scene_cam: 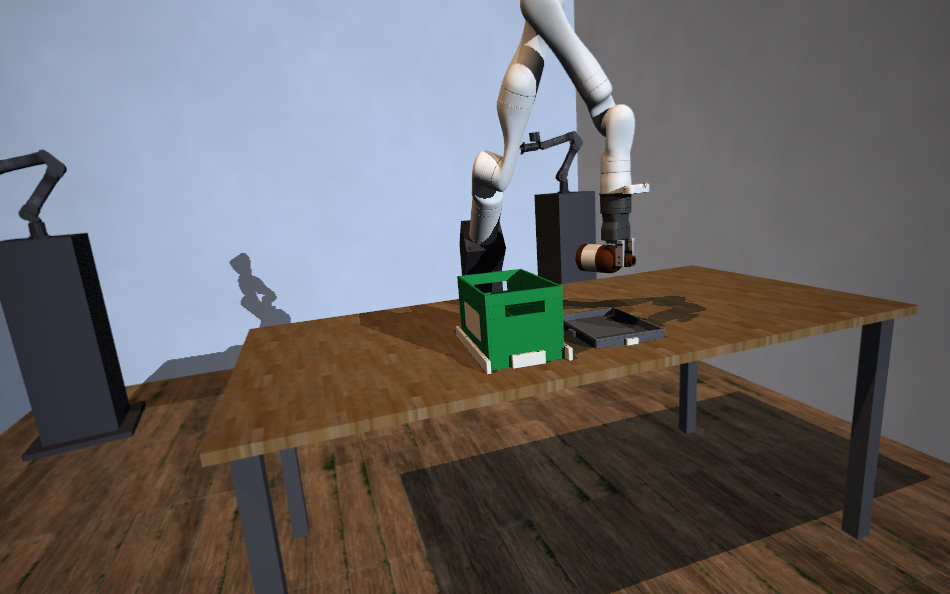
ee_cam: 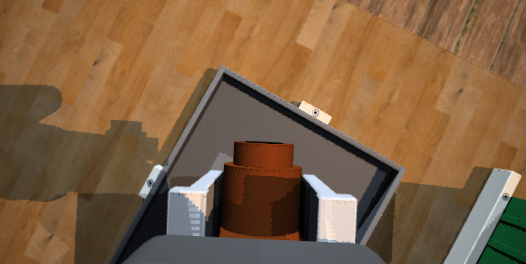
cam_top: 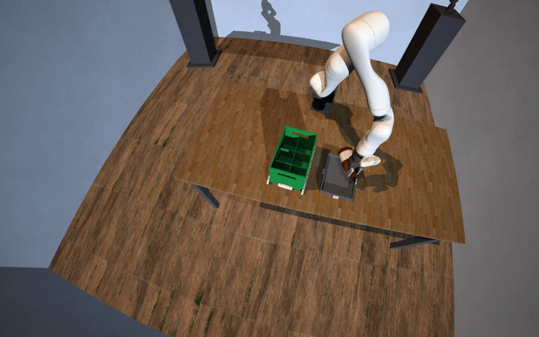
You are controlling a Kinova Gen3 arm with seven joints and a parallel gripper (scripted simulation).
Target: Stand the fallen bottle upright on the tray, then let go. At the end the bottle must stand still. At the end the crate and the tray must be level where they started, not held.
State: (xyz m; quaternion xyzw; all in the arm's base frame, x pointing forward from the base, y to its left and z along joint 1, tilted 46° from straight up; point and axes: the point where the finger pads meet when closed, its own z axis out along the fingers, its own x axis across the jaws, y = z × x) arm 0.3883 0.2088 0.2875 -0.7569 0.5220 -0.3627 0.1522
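Right now my hand is 5 cm past the brown bottle, 1 cm to the left of it and 1 cm above it. From my hand the other things lie so: green crate 11 cm behind, 29 cm to the right, 12 cm below; tray 7 cm behind, 1 cm to the right, 19 cm below.
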